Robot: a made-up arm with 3 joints.
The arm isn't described. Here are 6 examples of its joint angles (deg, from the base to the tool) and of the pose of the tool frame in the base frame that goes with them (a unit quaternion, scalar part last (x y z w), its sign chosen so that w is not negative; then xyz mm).
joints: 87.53 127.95 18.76
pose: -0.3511 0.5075 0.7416 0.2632 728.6 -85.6 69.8
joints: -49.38 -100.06 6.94
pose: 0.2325 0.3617 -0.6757 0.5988 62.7 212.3 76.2
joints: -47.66 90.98 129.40
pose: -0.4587 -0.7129 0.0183 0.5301 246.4 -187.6 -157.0
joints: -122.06 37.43 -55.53
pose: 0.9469 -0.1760 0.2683 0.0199 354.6 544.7 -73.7
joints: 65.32 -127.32 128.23
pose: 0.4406 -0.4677 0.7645 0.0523 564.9 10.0 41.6
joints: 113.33 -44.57 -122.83
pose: 0.0766 -0.3346 0.1785 0.9221 266.5 -430.7 121.4
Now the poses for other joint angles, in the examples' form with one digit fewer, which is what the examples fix.
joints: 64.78 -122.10 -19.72
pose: -0.185 -0.588 -0.648 0.447 181 -128 -304
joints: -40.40 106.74 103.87
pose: -0.314 -0.764 0.246 0.507 401 -246 -81
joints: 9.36 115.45 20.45
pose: -0.137 -0.082 0.842 0.516 727 -127 -17
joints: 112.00 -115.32 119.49
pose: 0.482 -0.055 0.843 0.232 514 11 -26
